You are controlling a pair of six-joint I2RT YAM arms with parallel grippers.
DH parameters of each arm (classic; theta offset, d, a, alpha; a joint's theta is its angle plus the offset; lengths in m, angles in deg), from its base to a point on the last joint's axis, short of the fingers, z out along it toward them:
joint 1: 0 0.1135 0.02 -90
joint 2: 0 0 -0.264 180
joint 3: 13.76 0 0.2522 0
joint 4: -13.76 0 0.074 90
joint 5: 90 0 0 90
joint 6: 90 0.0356 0 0
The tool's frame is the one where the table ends.
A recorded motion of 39 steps. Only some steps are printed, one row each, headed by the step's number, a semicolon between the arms.
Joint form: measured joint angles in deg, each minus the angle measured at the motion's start. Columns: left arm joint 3, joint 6, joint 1, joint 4, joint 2, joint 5; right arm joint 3, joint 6, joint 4, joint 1, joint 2, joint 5.
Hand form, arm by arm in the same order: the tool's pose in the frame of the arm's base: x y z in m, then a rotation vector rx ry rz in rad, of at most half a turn. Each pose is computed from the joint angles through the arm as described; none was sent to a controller.
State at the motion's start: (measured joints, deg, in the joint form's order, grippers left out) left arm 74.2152 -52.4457 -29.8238 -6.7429 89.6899 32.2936; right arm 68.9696 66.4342 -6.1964 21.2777 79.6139 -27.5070
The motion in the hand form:
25: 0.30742 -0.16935 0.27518 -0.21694 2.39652 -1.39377; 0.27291 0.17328 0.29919 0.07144 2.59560 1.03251
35: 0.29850 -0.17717 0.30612 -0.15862 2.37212 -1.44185; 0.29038 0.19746 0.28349 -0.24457 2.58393 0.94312
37: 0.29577 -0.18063 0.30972 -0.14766 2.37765 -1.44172; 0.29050 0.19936 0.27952 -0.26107 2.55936 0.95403
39: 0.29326 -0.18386 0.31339 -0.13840 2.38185 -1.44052; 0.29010 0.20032 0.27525 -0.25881 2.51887 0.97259
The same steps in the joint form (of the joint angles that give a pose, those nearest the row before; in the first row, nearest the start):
25: -9.40 -2.56 4.26 -2.01 -0.61 2.14; 2.95 -24.07 -27.89 8.59 5.79 3.72
35: -5.18 -3.10 2.54 -5.86 -2.67 3.06; 6.84 -36.72 -27.43 10.62 12.68 4.02
37: -4.48 -3.08 1.79 -6.82 -2.84 2.75; 5.51 -36.96 -24.87 10.86 12.61 3.89
39: -3.76 -3.08 1.09 -7.74 -2.99 2.38; 3.28 -36.33 -20.76 11.04 12.07 3.98

